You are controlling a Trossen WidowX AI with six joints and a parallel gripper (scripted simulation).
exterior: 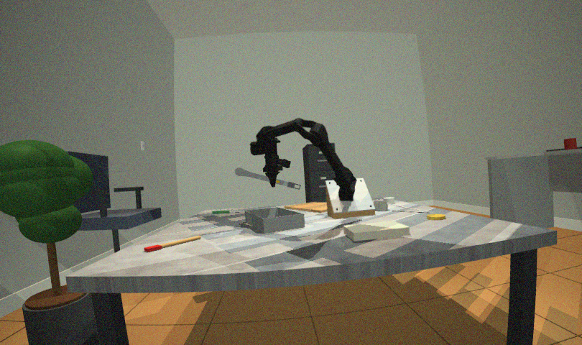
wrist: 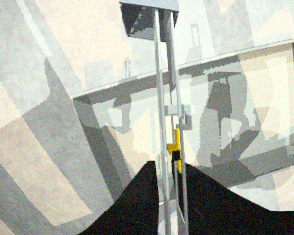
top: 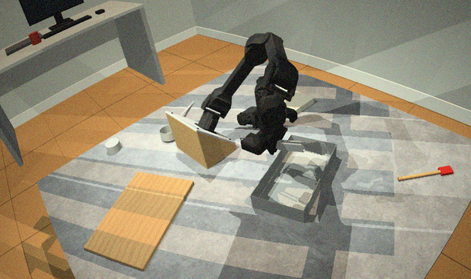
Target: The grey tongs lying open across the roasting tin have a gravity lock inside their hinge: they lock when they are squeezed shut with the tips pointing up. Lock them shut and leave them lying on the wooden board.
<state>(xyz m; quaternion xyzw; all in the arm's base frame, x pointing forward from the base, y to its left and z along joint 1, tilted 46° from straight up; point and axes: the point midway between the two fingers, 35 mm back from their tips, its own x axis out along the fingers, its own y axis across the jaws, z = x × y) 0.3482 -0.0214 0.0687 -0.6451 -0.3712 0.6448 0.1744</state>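
Right now my gripper tip is 2 cm below the yellow lock piece and 2 cm past it. From my gripper tip the other things lie so: wooden board 39 cm to the right, 22 cm behind, 15 cm below; then cream block 38 cm to the left, 35 cm behind, 15 cm below; then grey roasting tin 13 cm below, 8 cm to the left, 1 cm ahead.
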